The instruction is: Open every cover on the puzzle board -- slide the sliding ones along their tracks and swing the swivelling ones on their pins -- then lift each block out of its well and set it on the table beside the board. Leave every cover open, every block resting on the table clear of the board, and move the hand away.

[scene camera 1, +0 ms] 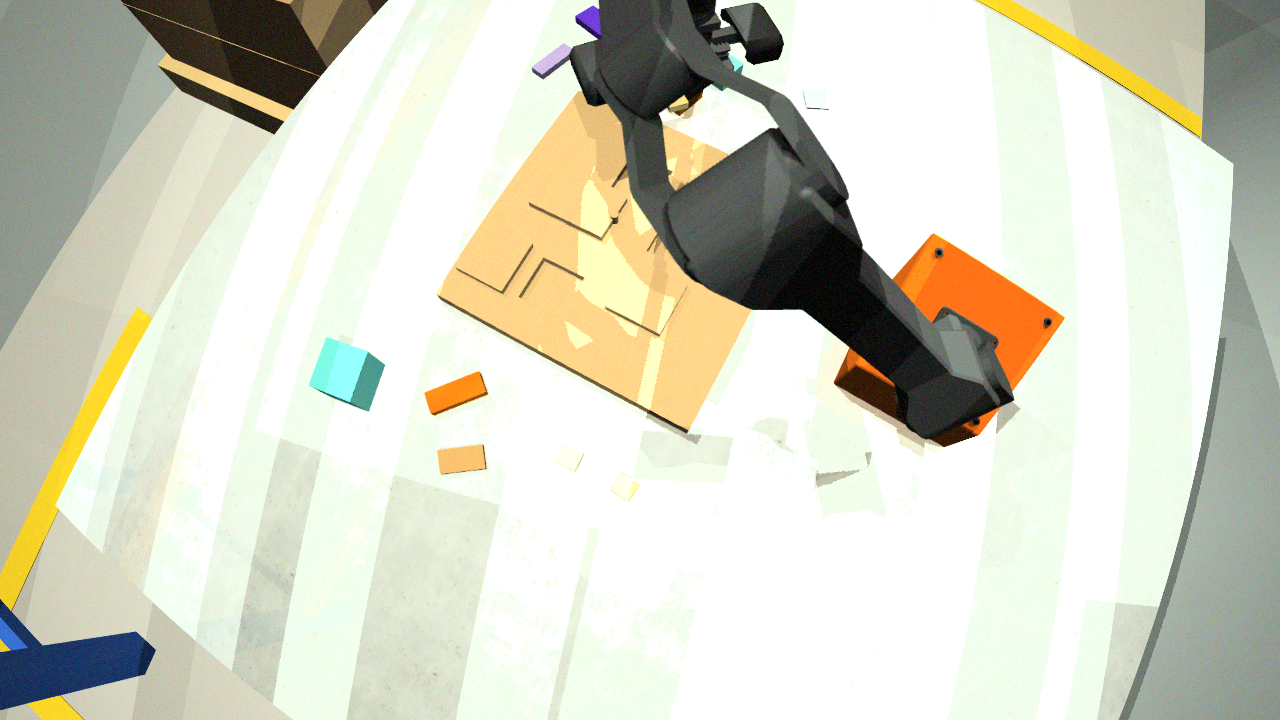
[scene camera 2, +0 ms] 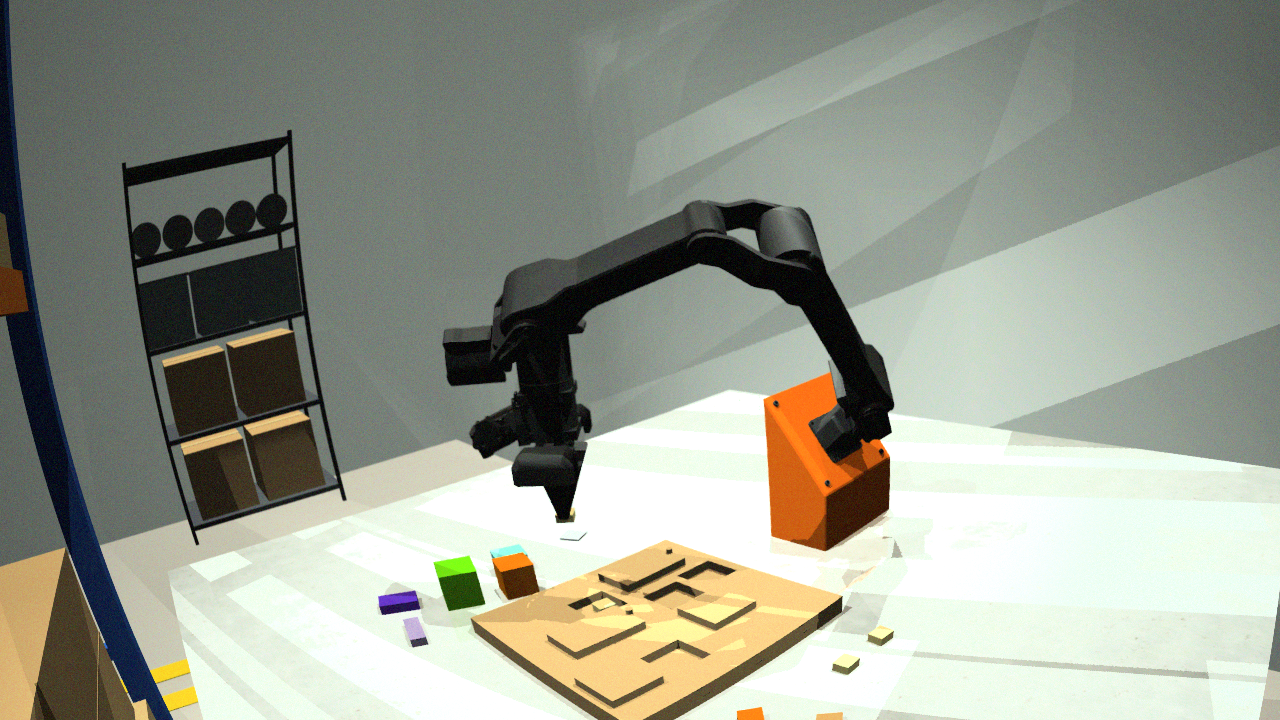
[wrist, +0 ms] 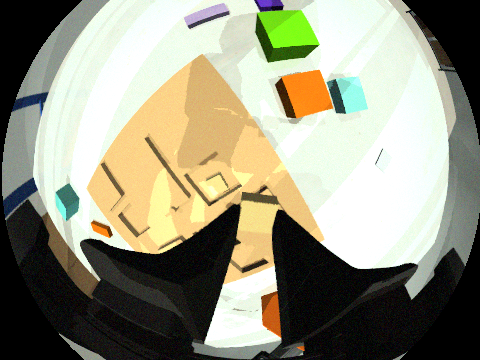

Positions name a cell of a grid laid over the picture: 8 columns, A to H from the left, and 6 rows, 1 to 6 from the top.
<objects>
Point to an orange cube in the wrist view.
F2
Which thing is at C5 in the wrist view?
My gripper.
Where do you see a purple block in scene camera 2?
At C6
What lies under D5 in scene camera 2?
My gripper.
</objects>
